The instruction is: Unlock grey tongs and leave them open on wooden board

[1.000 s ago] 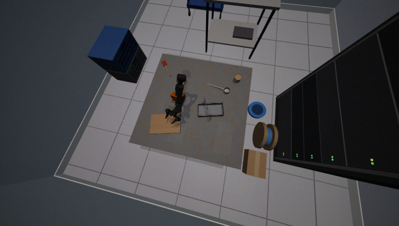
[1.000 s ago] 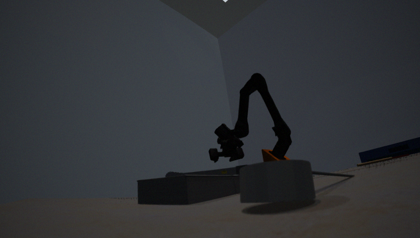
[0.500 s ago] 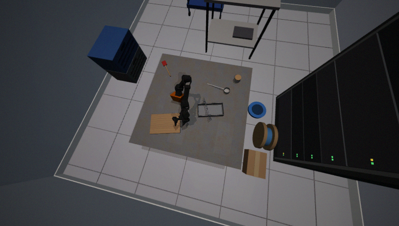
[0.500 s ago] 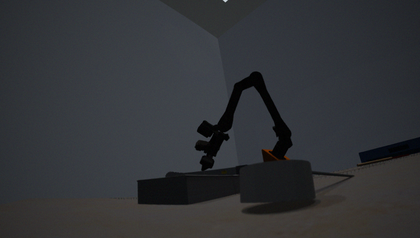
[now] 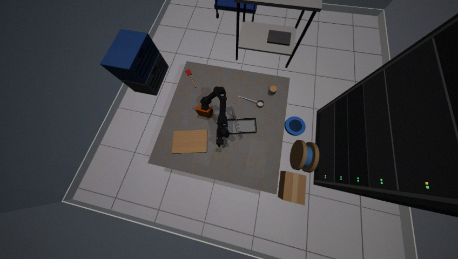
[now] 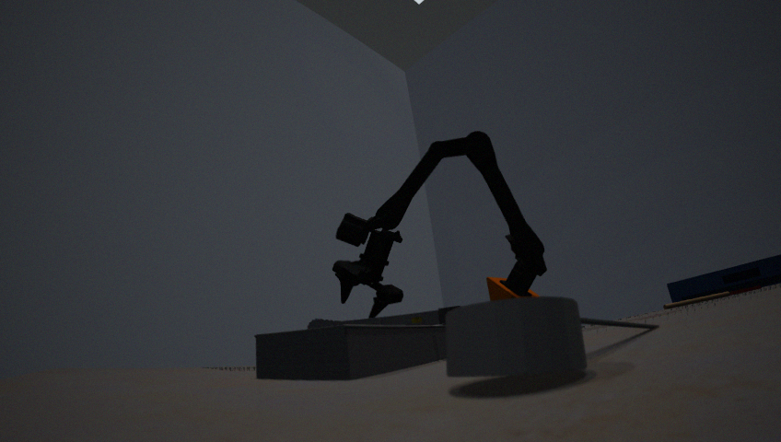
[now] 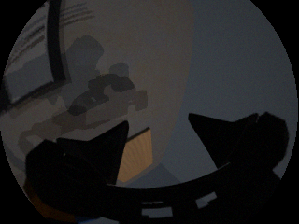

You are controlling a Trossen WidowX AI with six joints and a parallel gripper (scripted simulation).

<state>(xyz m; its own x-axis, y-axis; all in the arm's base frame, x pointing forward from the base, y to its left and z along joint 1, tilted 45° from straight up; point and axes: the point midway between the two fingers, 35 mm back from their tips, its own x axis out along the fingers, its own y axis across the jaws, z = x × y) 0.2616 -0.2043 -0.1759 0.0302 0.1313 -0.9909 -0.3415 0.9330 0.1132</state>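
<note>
My gripper tip is 26 cm to the right of the roasting tin, 15 cm short of it and 10 cm above it. Also, from my gripper tip: wooden board 32 cm behind, 12 cm below, 6 cm to the right.
</note>
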